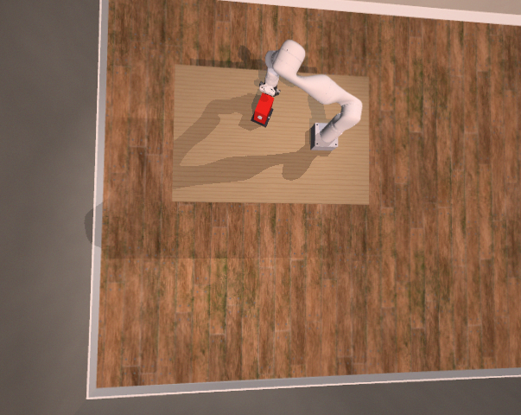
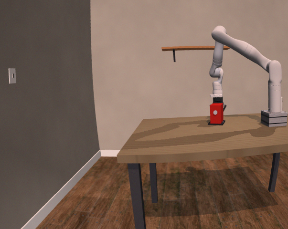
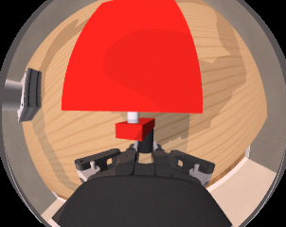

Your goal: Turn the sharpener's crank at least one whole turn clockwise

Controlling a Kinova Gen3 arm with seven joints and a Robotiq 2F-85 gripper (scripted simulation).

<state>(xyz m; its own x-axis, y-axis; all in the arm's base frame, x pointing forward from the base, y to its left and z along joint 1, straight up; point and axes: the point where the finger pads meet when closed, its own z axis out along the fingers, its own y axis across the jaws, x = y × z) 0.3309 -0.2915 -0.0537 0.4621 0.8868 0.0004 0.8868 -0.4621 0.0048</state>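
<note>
Now: the dark crank knob 1 cm ahead of my hand and 2 cm to the left of it.
</note>
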